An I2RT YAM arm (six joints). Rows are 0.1 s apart.
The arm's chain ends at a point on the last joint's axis. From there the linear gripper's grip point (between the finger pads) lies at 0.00 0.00 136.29 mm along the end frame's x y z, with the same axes.
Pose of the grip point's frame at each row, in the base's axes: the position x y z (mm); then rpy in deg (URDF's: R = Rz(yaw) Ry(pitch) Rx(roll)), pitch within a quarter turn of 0, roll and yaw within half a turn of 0:
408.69 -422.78 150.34 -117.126 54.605 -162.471
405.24 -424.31 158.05 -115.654 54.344 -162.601
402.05 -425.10 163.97 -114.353 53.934 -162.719
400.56 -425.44 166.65 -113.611 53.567 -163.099
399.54 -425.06 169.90 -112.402 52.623 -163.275
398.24 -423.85 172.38 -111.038 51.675 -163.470
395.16 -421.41 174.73 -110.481 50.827 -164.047
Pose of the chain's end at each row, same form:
323.85 -322.37 186.33 -117.126 54.605 -162.471
322.75 -321.41 192.44 -115.654 54.344 -162.601
321.79 -320.04 197.06 -114.353 53.934 -162.719
322.23 -318.72 199.07 -113.611 53.567 -163.099
323.75 -316.26 201.43 -112.402 52.623 -163.275
325.25 -312.82 202.72 -111.038 51.675 -163.470
324.52 -308.81 204.85 -110.481 50.827 -164.047

